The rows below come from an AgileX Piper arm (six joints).
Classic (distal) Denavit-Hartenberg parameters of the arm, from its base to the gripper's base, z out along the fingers. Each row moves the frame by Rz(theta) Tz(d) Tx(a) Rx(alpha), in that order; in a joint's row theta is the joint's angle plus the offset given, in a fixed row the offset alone. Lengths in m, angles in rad.
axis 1: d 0.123  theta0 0  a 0  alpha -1.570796
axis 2: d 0  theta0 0.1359  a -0.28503  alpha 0
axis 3: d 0  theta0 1.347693  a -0.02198  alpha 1.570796
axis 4: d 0.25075  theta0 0  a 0  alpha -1.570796
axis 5: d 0  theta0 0  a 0  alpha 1.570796
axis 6: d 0.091  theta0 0  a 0  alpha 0
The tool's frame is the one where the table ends.
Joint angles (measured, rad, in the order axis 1, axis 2, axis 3, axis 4, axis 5, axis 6), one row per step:
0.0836, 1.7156, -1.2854, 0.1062, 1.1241, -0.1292
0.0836, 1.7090, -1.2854, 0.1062, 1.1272, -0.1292
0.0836, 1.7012, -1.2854, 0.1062, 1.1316, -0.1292
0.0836, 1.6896, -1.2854, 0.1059, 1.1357, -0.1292
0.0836, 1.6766, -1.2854, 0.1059, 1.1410, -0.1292
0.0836, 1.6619, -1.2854, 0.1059, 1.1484, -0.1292
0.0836, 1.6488, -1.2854, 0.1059, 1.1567, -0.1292
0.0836, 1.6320, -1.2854, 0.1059, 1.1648, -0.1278
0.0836, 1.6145, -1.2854, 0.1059, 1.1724, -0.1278
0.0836, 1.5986, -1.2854, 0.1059, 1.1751, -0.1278
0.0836, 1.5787, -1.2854, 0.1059, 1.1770, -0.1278
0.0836, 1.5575, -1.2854, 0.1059, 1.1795, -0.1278
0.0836, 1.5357, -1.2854, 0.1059, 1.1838, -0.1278
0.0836, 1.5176, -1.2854, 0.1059, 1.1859, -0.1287
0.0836, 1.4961, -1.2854, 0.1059, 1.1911, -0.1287
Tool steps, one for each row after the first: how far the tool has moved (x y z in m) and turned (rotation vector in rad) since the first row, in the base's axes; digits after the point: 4 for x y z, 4 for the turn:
-0.0011, -0.0001, 0.0022, 0.0004, -0.0035, 0.0003
-0.0024, -0.0002, 0.0047, 0.0008, -0.0069, 0.0008
-0.0043, -0.0003, 0.0085, 0.0013, -0.0144, 0.0013
-0.0064, -0.0005, 0.0127, 0.0021, -0.0221, 0.0018
-0.0091, -0.0007, 0.0173, 0.0030, -0.0294, 0.0025
-0.0117, -0.0009, 0.0214, 0.0036, -0.0342, 0.0034
-0.0148, -0.0011, 0.0267, 0.0048, -0.0427, 0.0028
-0.0181, -0.0013, 0.0321, 0.0058, -0.0526, 0.0036
-0.0208, -0.0016, 0.0371, 0.0069, -0.0658, 0.0039
-0.0241, -0.0018, 0.0432, 0.0085, -0.0837, 0.0041
-0.0279, -0.0021, 0.0496, 0.0100, -0.1024, 0.0044
-0.0320, -0.0025, 0.0561, 0.0116, -0.1199, 0.0048
-0.0354, -0.0028, 0.0615, 0.0128, -0.1359, 0.0059
-0.0399, -0.0031, 0.0677, 0.0142, -0.1522, 0.0065

